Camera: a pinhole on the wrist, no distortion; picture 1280 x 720 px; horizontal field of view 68.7 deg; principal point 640.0 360.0 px. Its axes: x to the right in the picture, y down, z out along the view. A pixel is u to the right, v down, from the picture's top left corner.
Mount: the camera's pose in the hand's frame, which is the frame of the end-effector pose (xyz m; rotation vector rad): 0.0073 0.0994 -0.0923 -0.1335 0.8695 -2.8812
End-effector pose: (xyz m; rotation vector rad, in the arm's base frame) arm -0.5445 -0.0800 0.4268 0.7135 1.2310 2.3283
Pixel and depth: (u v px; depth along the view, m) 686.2 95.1 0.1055
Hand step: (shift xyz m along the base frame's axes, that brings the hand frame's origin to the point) -0.0098 -0.0201 0.0643
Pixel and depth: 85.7 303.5 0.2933
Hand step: -0.0717 0.2280 0.1090
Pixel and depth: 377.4 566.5 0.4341
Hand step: 0.0014 0.3441 -0.0197
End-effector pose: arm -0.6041 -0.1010 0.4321 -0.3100 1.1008 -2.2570
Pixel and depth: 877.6 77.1 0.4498
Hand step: 0.1922 -0.1673 0.2696
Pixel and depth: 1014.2 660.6 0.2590
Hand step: 0.0282 0.0415 0.1514
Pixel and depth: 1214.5 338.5 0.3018
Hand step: 0.1512 0.0175 0.1817
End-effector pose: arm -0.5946 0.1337 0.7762 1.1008 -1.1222 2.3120
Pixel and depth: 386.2 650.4 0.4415
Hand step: 0.1108 -0.0065 0.3428
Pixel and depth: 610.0 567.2 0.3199
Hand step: 0.1030 -0.0228 0.1673
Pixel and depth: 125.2 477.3 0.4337
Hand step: 0.0054 -0.0922 0.3931
